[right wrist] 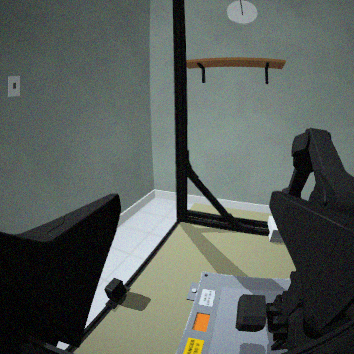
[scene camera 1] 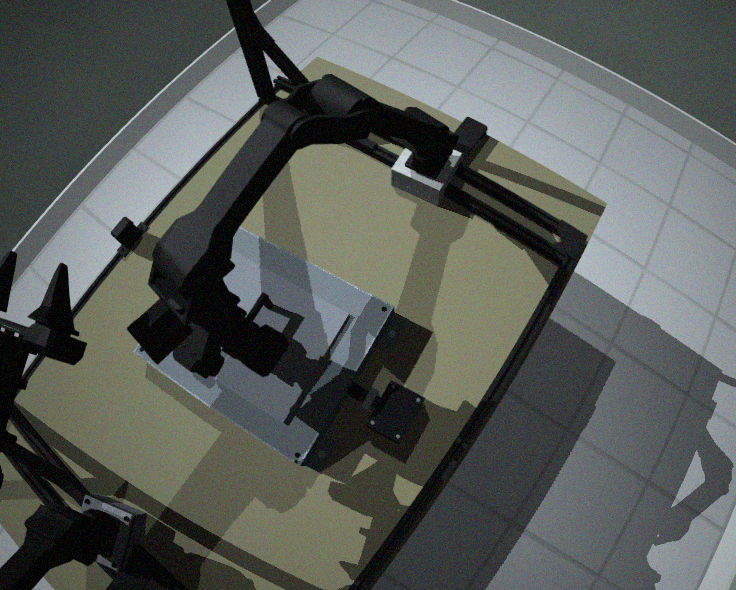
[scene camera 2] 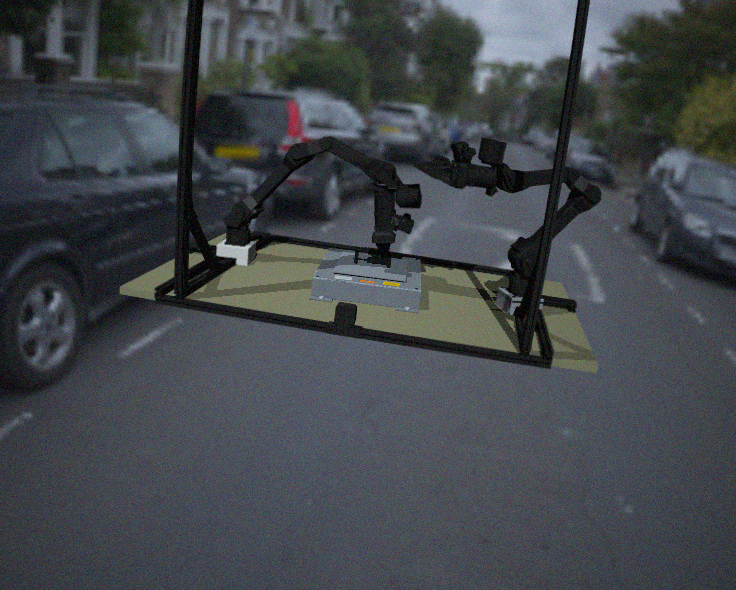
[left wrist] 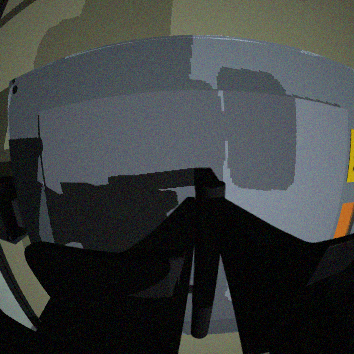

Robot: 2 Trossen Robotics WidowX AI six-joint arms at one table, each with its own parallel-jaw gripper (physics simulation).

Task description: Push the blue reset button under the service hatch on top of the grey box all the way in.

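The grey box [scene camera 1: 353,287] [scene camera 2: 368,295] [left wrist: 130,67] [right wrist: 230,290] lies in the middle of the table. The service hatch [scene camera 1: 264,393] [left wrist: 125,130] forms the flat panel on its top; I cannot tell whether it is raised. A black bar handle [scene camera 1: 282,309] [scene camera 2: 356,256] [left wrist: 200,320] stands on it. My left gripper [scene camera 2: 381,261] [left wrist: 203,204] points down and is shut on this handle; its fingertips are hidden in scene camera 1. The blue reset button does not show. My right gripper [scene camera 1: 37,260] [right wrist: 197,200] is open and empty, raised well clear of the box.
A black block with a screwed square plate [scene camera 1: 398,410] stands beside the box at the lower right in scene camera 1. An orange label [scene camera 2: 366,281] [right wrist: 202,322] sits between a white and a yellow one. Black rails [scene camera 2: 430,344] edge the table, with a small black block [scene camera 2: 345,315] at the front.
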